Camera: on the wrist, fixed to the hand. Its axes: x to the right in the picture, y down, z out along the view.
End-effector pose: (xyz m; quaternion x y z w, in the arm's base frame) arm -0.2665 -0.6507 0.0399 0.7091 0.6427 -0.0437 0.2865
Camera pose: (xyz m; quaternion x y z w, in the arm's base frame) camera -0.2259 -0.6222 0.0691 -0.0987 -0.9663 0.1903 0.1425
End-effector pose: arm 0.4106 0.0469 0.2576 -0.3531 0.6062 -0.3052 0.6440
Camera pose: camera 0.3856 0.0558 0.2065 -0.4389 0.2474 -0.8514 0.1456
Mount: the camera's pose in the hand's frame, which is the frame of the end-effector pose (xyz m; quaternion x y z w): 0.0196 0.0480 -0.0250 0.2094 0.2378 -0.6826 0.6586
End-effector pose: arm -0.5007 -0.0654 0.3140 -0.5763 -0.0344 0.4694 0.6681
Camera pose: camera -0.5033 -0.0758 0.2574 -0.3278 -0.1589 -0.2767 0.8892
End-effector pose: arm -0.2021 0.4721 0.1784 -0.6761 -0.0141 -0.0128 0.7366
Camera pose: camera -0.1806 0.4513 0.1292 -0.2783 -0.2983 -0.6690 0.6213
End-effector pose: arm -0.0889 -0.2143 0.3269 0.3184 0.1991 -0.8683 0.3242
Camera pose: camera -0.0567 -0.2432 0.2889 -0.3481 -0.2437 0.7591 0.4932
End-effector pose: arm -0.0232 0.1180 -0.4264 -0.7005 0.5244 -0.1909 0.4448
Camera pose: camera -0.0613 0.0871 -0.4565 -0.6807 -0.0670 -0.7057 0.1846
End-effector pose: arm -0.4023 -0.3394 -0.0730 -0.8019 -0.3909 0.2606 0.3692
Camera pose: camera -0.3528 -0.3533 -0.0989 -0.2459 -0.6624 -0.1892 0.6819
